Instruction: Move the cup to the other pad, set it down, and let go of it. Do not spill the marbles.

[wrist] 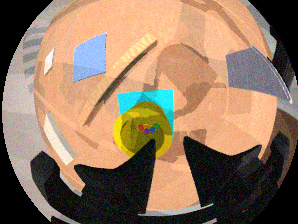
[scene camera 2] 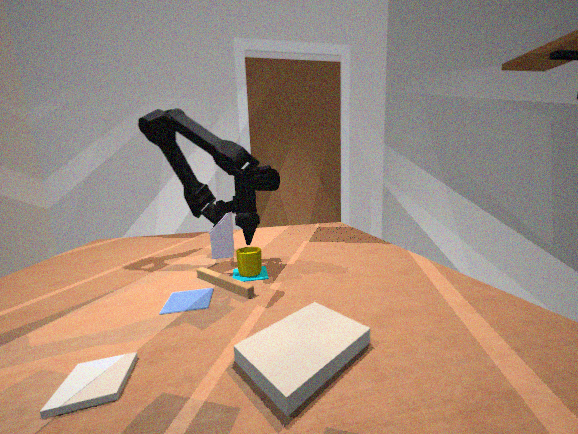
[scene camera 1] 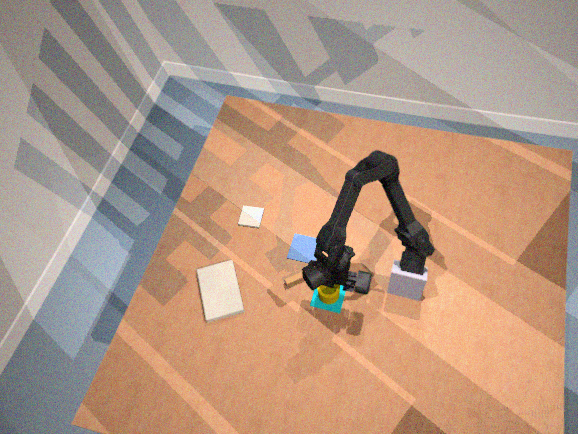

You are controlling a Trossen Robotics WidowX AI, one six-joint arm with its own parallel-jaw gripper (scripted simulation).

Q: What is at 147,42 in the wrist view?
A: A wooden bar.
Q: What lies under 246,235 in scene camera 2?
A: My gripper.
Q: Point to a yellow cup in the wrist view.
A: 128,137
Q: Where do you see a light blue pad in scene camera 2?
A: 181,301
